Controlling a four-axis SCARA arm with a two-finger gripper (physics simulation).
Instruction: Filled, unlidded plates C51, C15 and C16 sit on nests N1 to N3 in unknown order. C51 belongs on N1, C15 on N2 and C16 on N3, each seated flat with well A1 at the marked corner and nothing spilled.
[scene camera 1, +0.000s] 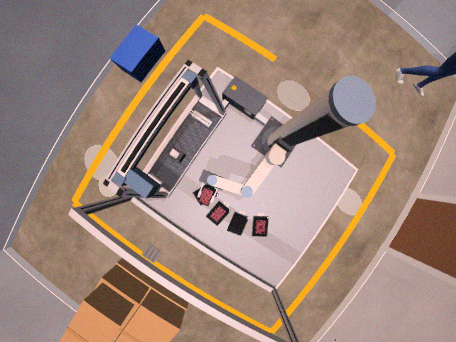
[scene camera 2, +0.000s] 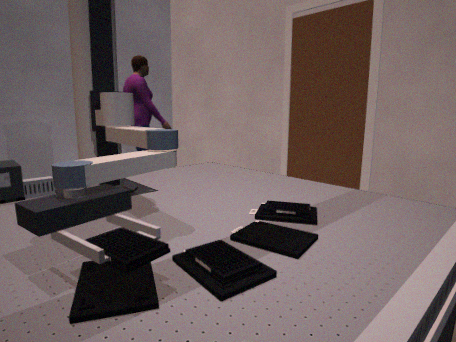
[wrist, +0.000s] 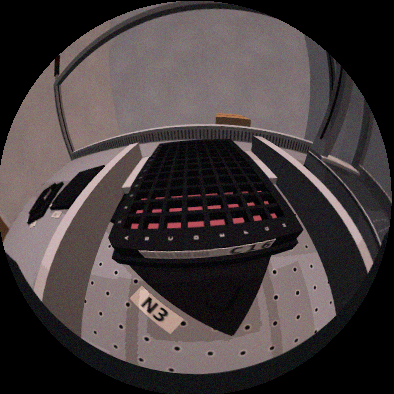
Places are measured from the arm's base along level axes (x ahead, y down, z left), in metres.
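Pixels of known places: gripper, fingertip midpoint: (scene camera 1: 204, 199) (scene camera 2: 132, 244) (wrist: 196, 145).
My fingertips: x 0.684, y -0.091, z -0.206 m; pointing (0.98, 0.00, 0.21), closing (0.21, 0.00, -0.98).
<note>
Ahead of a thing's pixels: the offset from my fingertips to its top centre. "pt": to the spot under its first point.
My gripper (scene camera 1: 206, 194) (scene camera 2: 130, 245) (wrist: 196, 145) is shut on plate C16 {dz -0.005, dx -0.024, dy +0.004 m} (scene camera 1: 206, 196) (scene camera 2: 125, 242) (wrist: 205, 215) by its sides. The plate looks level, raised above the nest labelled N3 {dz -0.021, dx -0.028, dy +0.061 m} (scene camera 2: 115, 300) (wrist: 215, 295) and turned relative to it. Pink shows in its wells. The neighbouring nest {pt dz +0.138, dx +0.120, dy +0.067 m} (scene camera 2: 247, 281) holds a filled plate {dz +0.148, dx +0.046, dy +0.052 m} (scene camera 1: 218, 213) (scene camera 2: 227, 257). The following nest {dz +0.324, dx +0.029, dy +0.063 m} (scene camera 1: 237, 223) (scene camera 2: 275, 239) (wrist: 80, 187) is bare. The far nest {dz +0.486, dx -0.054, dy +0.061 m} (scene camera 2: 287, 219) holds another filled plate {dz +0.486, dx -0.055, dy +0.052 m} (scene camera 1: 260, 226) (scene camera 2: 287, 206) (wrist: 46, 200). Labels on these two plates are unreadable.
A framed machine with a dark deck (scene camera 1: 172, 162) stands left of the plates in scene camera 1. A dark box {pt dz -0.192, dx -0.803, dy -0.036 m} (scene camera 1: 245, 95) and the arm's column (scene camera 1: 320, 120) stand at the table's back. A blue box (scene camera 1: 136, 50) and a person (scene camera 1: 435, 72) (scene camera 2: 137, 92) are off the table.
</note>
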